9 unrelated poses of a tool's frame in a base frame.
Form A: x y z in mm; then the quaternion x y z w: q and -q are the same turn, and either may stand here.
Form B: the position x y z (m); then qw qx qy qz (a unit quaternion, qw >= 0). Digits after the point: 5 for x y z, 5 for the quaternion.
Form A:
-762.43 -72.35 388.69 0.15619 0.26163 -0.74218 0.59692
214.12 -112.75 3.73 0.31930 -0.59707 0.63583 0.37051
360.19 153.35 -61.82 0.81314 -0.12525 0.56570 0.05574
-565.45 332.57 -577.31 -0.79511 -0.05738 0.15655 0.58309
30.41 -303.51 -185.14 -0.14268 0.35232 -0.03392 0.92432
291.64 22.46 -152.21 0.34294 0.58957 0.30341 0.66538
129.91 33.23 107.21 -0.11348 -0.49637 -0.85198 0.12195
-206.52 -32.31 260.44 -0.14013 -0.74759 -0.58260 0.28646
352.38 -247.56 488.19 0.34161 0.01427 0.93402 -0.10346
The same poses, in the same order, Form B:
-0.76243 -0.07235 0.38869 0.59692 0.15619 0.26163 -0.74218
0.21412 -0.11275 0.00373 0.37051 0.31930 -0.59707 0.63583
0.36019 0.15335 -0.06182 0.05574 0.81314 -0.12525 0.56570
-0.56545 0.33257 -0.57731 0.58309 -0.79511 -0.05738 0.15655
0.03041 -0.30351 -0.18514 0.92432 -0.14268 0.35232 -0.03392
0.29164 0.02246 -0.15221 0.66538 0.34294 0.58957 0.30341
0.12991 0.03323 0.10721 0.12195 -0.11348 -0.49637 -0.85198
-0.20652 -0.03231 0.26044 0.28646 -0.14013 -0.74759 -0.58260
0.35238 -0.24756 0.48819 0.10346 -0.34161 -0.01427 -0.93402

